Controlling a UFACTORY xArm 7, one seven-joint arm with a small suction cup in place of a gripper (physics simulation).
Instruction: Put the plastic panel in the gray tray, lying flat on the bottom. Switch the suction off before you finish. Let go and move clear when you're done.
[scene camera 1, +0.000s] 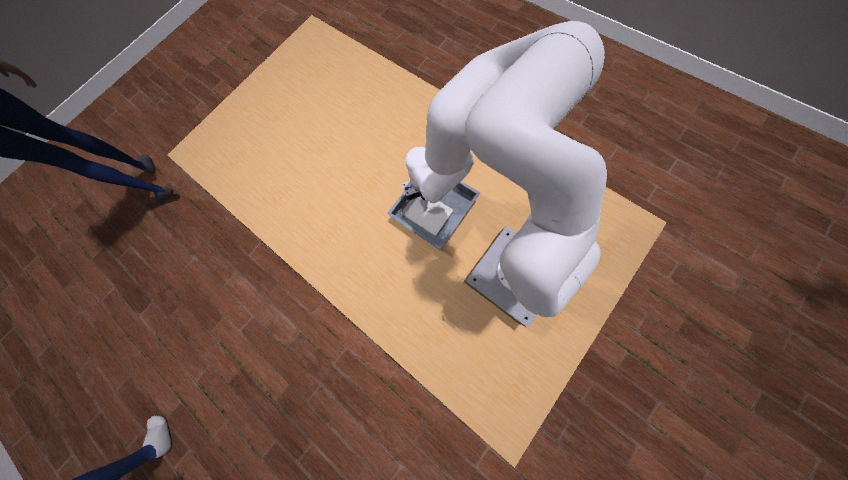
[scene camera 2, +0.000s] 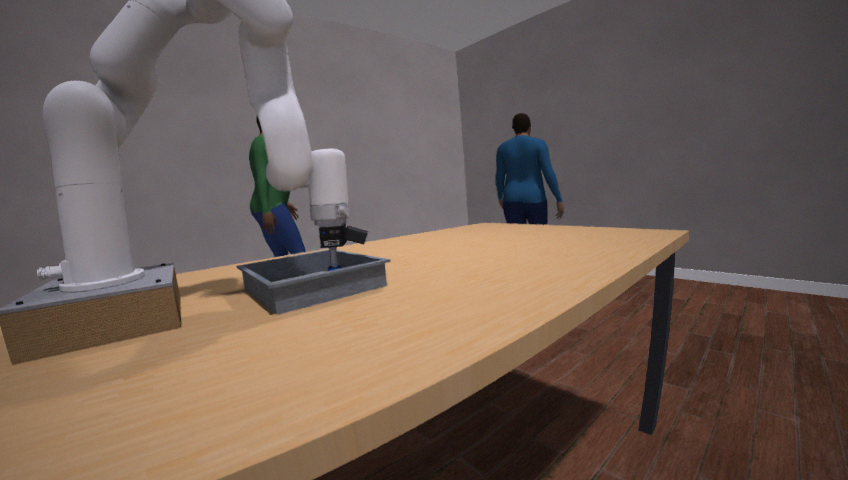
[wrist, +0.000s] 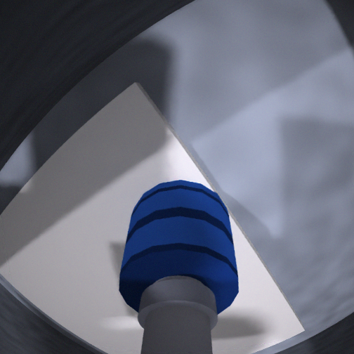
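Pixels of known places: arm's base, origin of its link: (scene camera 2: 104, 282).
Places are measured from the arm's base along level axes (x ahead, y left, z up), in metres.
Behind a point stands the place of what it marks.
The plastic panel (scene camera 1: 423, 218) @(x 0.355, y 0.011, z -0.065 m) (wrist: 65, 240) is a thin, light grey-white plate inside the gray tray (scene camera 1: 459, 203) @(x 0.280, y -0.112, z -0.071 m) (scene camera 2: 327, 289) @(x 0.333, y -0.160, z -0.053 m) (wrist: 250, 95), toward one side of it. It looks level and parallel to the tray's bottom, at it or very close above it; I cannot tell whether it touches all over. My suction gripper (scene camera 1: 427, 205) @(x 0.398, y -0.061, z -0.076 m) (scene camera 2: 334, 268) (wrist: 178, 220), with a blue bellows cup, reaches down inside the tray walls. The cup is against the panel's top face, near one edge, and holds it. In scene camera 2 the tray's front wall hides the panel.
The tray stands on the wooden table (scene camera 1: 297, 142) @(x 0.981, y 0.036, z -0.074 m) (scene camera 2: 505, 273) @(x 0.641, y -0.291, z -0.074 m). The arm's base plate (scene camera 1: 490, 261) @(x 0.084, y 0.021, z -0.001 m) (scene camera 2: 160, 272) @(x 0.088, y 0.008, z -0.001 m) is beside the tray. The tray's raised walls surround the cup. People stand away from the table.
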